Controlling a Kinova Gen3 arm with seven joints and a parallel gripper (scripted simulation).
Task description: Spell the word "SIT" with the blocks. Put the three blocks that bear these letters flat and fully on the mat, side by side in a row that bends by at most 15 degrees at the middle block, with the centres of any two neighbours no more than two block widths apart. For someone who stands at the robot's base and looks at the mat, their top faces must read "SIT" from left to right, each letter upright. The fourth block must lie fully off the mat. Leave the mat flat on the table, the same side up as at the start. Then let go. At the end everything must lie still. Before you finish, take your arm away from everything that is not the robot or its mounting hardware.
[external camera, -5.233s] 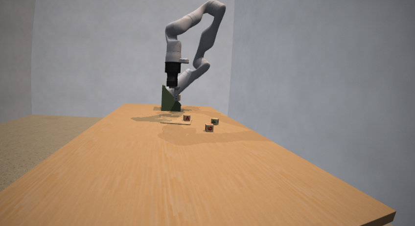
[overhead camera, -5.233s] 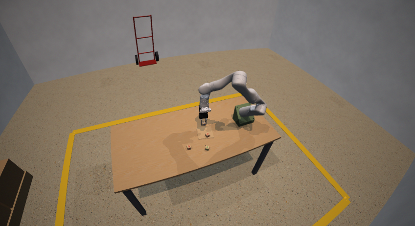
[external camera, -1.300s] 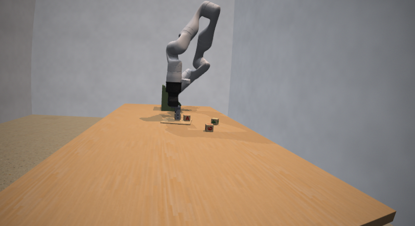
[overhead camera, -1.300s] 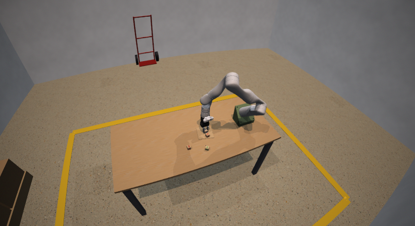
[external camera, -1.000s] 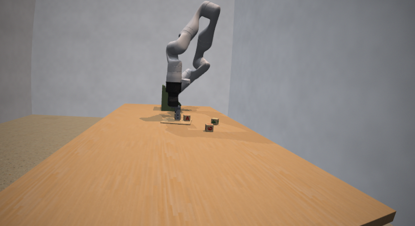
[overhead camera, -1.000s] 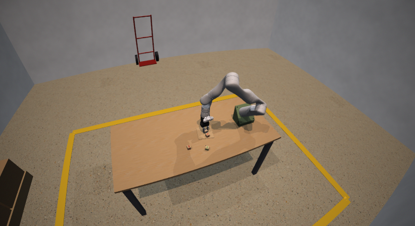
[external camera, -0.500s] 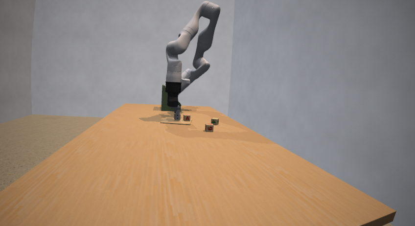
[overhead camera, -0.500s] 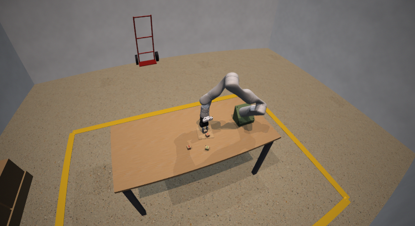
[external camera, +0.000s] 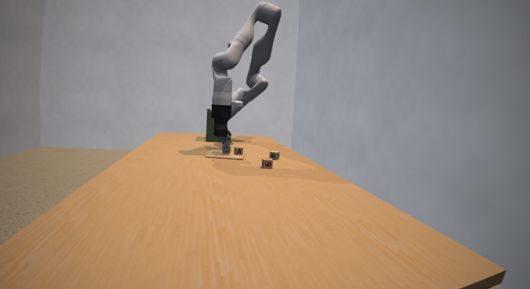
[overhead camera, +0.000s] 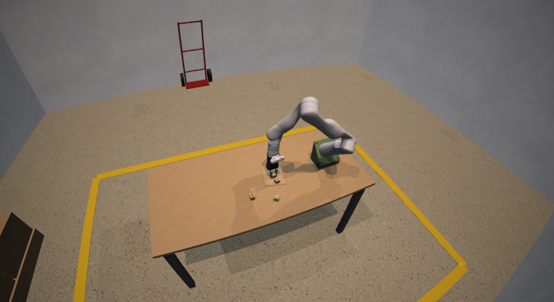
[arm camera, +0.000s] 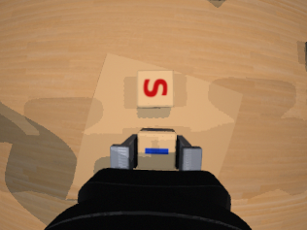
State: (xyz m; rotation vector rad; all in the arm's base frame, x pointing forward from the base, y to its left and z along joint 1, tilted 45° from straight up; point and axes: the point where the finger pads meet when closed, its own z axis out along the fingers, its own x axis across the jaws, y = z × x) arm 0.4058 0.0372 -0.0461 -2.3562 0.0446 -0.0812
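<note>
Right now the blue-marked block is right at my hand. The rest, counted from my hand: green-marked block 180 mm to the left, 70 mm ahead, 10 mm below; then tan mat 30 mm below; then E block 200 mm ahead, 110 mm to the left, 10 mm below.
</note>
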